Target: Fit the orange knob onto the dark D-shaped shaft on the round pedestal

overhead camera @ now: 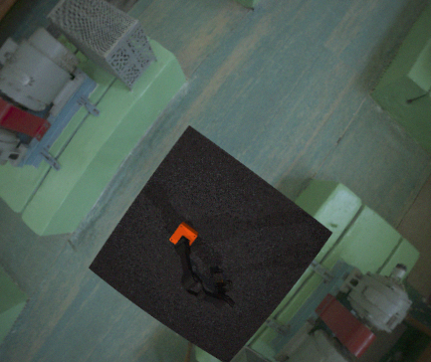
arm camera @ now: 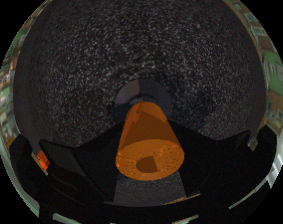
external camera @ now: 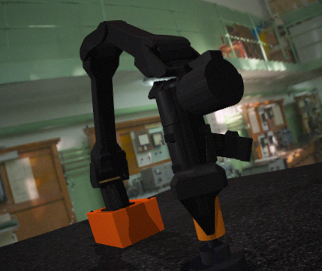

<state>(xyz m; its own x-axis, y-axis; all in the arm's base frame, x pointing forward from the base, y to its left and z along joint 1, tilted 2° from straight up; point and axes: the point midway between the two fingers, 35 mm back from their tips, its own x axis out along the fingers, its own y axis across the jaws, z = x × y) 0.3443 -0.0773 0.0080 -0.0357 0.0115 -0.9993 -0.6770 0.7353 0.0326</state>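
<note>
Now: the dark shaft pedestal 4 cm below my gripper tip. Also, from my gripper tip: orange knob (2 cm above).
</note>
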